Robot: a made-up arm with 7 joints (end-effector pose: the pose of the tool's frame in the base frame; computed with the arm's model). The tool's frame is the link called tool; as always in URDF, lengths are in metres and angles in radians.
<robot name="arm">
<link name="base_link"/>
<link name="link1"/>
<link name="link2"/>
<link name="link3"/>
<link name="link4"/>
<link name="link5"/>
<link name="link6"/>
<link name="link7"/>
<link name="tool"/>
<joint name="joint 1" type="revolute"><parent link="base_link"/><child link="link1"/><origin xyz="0.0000 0.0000 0.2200"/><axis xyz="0 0 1"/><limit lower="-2.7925" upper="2.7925"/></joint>
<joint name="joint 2" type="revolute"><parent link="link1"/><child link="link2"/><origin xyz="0.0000 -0.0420 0.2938"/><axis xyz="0 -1 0"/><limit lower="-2.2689" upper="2.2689"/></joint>
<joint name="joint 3" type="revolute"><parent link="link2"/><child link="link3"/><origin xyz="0.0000 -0.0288 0.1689"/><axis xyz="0 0 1"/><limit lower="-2.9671" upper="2.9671"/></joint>
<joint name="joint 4" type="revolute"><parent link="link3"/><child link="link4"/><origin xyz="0.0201 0.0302 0.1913"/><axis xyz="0 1 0"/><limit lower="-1.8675" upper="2.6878"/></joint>
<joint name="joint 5" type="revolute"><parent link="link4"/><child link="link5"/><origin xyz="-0.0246 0.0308 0.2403"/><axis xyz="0 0 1"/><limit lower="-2.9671" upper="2.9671"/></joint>
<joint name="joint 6" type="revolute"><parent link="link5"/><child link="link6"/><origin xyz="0.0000 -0.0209 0.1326"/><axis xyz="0 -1 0"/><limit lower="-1.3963" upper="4.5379"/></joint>
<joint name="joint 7" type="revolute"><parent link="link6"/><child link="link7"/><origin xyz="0.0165 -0.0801 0.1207"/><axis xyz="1 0 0"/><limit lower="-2.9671" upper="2.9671"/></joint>
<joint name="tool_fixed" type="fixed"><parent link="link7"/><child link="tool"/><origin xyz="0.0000 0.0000 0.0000" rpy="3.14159 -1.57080 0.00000"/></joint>
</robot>
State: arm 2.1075 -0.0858 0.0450 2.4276 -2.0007 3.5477 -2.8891
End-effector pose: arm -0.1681 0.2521 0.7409 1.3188 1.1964 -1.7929
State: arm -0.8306 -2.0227 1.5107 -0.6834 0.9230 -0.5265 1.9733
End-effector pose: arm 0.3038 -0.7246 0.2342 -0.0227 0.9457 0.7900
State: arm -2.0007 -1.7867 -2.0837 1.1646 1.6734 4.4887 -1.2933
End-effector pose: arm -0.5995 -0.1913 0.4312 -0.8726 1.5429 -0.6947
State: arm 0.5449 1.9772 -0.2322 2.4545 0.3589 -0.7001 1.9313
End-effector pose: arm 0.0293 -0.1303 0.7436 -2.2372 1.2879 0.3907
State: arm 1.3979 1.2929 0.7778 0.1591 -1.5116 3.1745 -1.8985
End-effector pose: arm -0.0414 -0.6325 0.5965 -0.1422 -2.3799 0.1464
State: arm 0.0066 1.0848 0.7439 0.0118 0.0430 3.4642 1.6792
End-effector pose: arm -0.5207 -0.0857 0.8401 1.9347 -1.5511 0.5585
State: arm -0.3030 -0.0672 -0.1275 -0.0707 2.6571 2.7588 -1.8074
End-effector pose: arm 0.1401 -0.0012 1.1382 -0.6881 1.4224 -2.3080
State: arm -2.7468 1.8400 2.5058 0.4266 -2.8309 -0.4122 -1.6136
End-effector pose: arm 0.6630 0.4011 0.1241 -0.4277 -0.1926 -1.2749
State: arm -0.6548 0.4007 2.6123 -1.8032 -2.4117 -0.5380 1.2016
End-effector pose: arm -0.0235 -0.4198 0.7313 -1.1541 1.8949 0.4847
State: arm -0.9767 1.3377 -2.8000 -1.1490 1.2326 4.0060 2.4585
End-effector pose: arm -0.3641 0.3555 0.8589 2.3244 1.5000 0.5622
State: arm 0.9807 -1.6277 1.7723 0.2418 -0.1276 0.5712 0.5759
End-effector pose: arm 0.4846 0.6961 0.4435 -1.5938 -0.0144 1.0090
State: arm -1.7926 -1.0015 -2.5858 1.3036 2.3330 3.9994 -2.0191
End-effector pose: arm -0.4392 -0.2012 0.8750 -2.5364 0.1567 -1.2584
